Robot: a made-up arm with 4 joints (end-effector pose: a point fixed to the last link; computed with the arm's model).
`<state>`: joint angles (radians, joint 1 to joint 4).
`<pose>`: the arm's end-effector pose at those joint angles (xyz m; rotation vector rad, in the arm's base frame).
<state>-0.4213 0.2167 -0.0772 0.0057</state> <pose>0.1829 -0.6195 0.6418 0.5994 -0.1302 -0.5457</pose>
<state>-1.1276 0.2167 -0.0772 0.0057</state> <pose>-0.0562 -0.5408 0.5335 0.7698 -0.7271 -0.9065</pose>
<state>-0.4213 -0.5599 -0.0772 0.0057</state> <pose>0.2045 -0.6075 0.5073 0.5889 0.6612 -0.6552</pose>
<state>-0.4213 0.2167 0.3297 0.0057</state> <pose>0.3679 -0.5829 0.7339 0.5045 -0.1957 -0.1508</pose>
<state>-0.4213 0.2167 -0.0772 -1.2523</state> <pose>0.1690 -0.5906 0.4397 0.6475 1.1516 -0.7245</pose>
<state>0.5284 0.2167 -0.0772 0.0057</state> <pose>0.5234 -0.5066 0.5918 0.3101 0.6285 -0.0267</pose>
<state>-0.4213 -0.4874 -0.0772 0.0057</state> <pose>0.2068 -0.6100 0.5199 0.5926 0.5870 -0.6474</pose>
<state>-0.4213 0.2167 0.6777 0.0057</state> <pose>0.4949 -0.4930 0.8241 0.4135 -0.2467 0.1851</pose>
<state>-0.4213 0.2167 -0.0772 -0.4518</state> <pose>0.2064 -0.6202 0.5665 0.6364 0.3317 -0.6285</pose>
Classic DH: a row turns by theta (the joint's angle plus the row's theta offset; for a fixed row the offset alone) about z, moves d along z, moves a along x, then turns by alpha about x. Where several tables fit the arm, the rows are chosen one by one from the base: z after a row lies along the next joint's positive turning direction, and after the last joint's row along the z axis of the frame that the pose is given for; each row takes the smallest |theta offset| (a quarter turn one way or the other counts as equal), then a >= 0, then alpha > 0; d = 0 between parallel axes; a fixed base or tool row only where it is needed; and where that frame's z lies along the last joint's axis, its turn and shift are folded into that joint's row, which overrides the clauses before.
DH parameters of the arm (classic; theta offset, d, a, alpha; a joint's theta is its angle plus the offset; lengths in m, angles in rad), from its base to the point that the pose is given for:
base (fixed): 0.1683 0.7749 0.1821 -0.7439
joint 1: -0.2527 -0.1981 -0.0243 2.3399
joint 2: -0.4033 -0.0424 0.0051 -1.2344
joint 3: 0.003 -0.0236 0.039 1.1919
joint 4: -0.1492 0.494 0.1574 -1.0766
tool (fixed): -0.1991 0.0839 0 0

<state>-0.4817 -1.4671 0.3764 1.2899</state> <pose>0.2557 -0.5477 0.3913 0.9832 0.0771 -0.3669</pose>
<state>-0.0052 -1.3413 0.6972 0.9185</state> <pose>0.3912 -0.4076 0.2492 1.0506 0.7013 -0.0088</pose>
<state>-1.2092 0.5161 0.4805 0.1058</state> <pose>-0.0462 -0.5249 0.8081 0.2626 -1.2153 -0.4293</pose>
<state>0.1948 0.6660 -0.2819 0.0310</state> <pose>0.2973 -0.6117 0.6764 0.5475 -0.0579 -0.3108</pose>
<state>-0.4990 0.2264 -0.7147 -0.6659</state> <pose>-0.1224 -0.4773 0.4250 1.0213 0.6010 -1.2251</pose>
